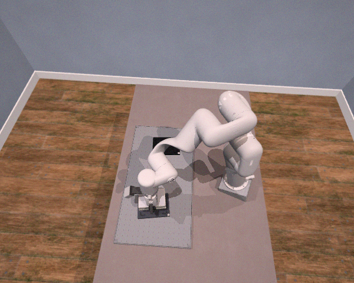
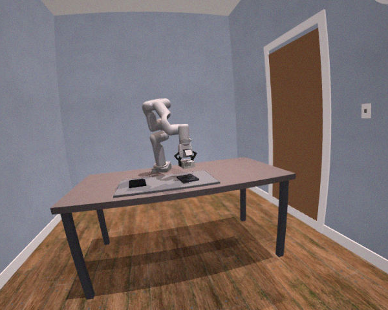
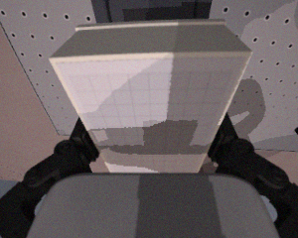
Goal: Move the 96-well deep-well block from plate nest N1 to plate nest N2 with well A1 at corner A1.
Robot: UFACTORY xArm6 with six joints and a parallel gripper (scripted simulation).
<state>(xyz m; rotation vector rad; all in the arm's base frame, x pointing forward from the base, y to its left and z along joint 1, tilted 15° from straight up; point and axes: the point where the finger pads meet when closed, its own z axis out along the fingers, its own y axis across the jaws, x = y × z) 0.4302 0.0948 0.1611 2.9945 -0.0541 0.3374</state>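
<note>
Now: hand 110 mm past the black plate nest N2, 350 mm to the left of it and 110 mm above it. The rest, counted from my hand: white deep-well block: right at my hand; then dark plate nest N1: 110 mm below.
</note>
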